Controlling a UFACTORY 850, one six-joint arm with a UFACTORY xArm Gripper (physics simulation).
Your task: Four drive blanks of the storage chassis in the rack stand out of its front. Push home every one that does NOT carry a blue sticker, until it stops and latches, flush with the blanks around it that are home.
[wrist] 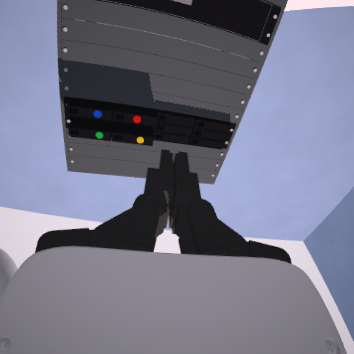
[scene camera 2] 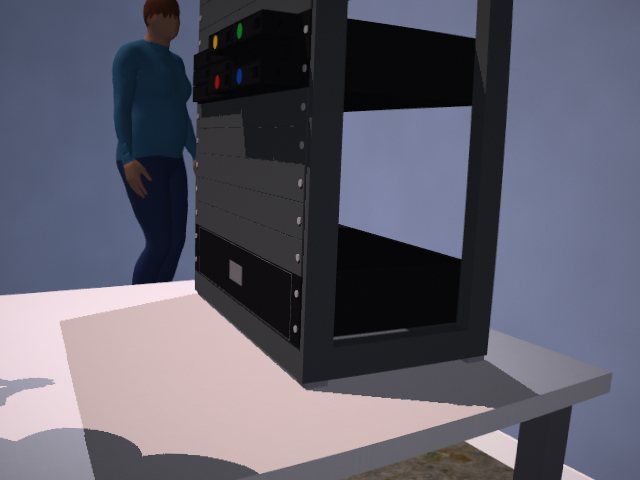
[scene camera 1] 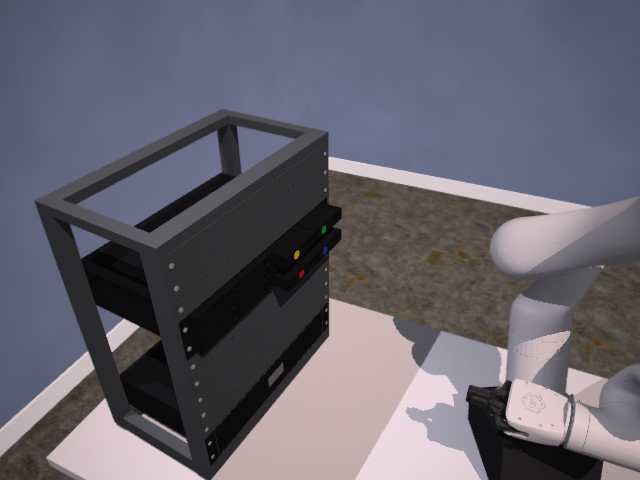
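The storage chassis sits in the upper half of the rack. Four drive blanks stand out of its front: yellow-stickered and green-stickered in the upper row, red-stickered and blue-stickered in a lower row. The other blanks beside them look home. My gripper is shut and empty, well away from the rack front and touching no blank. The wrist view shows the rack upside down.
The rack stands on a pale table. A dark drawer unit fills the bottom of the rack. The arm's shadow falls across the table. A person in a teal top stands beyond the rack in scene camera 2.
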